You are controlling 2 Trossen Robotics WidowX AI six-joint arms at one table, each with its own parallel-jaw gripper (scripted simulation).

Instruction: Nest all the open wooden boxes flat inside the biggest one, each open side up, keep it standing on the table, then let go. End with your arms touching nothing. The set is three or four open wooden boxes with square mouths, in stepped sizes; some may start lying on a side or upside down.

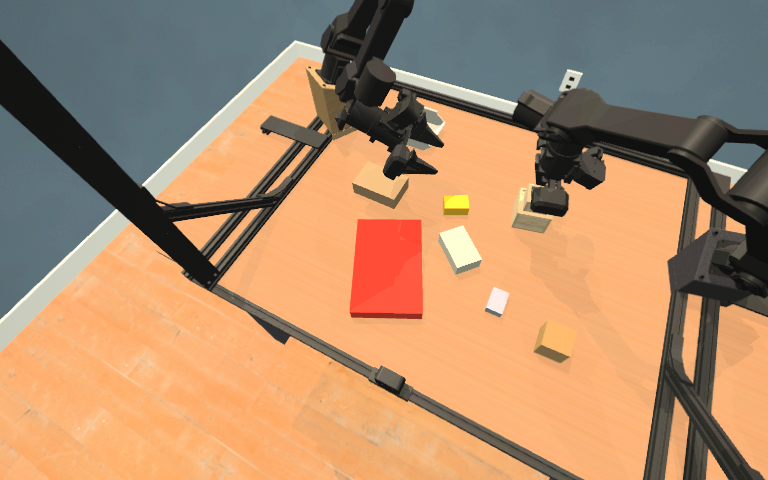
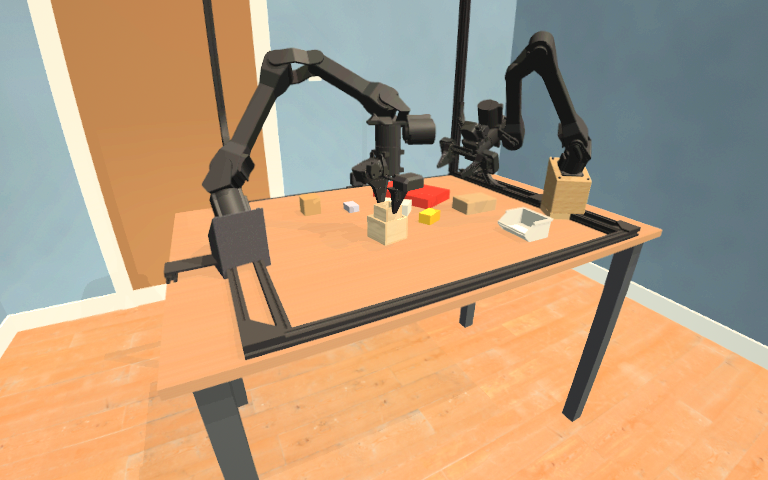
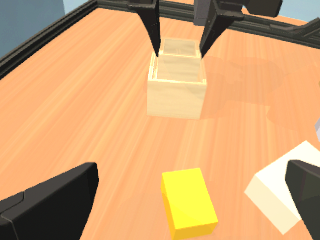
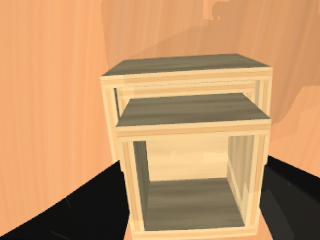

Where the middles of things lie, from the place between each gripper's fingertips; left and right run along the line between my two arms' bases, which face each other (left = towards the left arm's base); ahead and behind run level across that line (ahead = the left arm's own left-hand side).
I see my right gripper point(image 1: 537, 198) 90 mm above the biggest wooden box point(image 2: 387, 233). From my right hand the other things lie so: smallest wooden box point(image 4: 195, 159) (50 mm below); orange-tan block point(image 1: 554, 341) (250 mm behind, 140 mm to the right, 80 mm below); cream block point(image 1: 462, 255) (170 mm behind, 90 mm to the left, 90 mm below).
My left gripper is now 14 cm to the left of the cream block, 14 cm above it and 9 cm past it. From my left hand the other things lie so: smallest wooden box (23 cm to the right, 9 cm below, 7 cm ahead); white bin point(image 2: 514, 220) (17 cm ahead, 13 cm below, 11 cm to the left); red slab point(image 1: 387, 276) (21 cm behind, 14 cm below, 4 cm to the right).
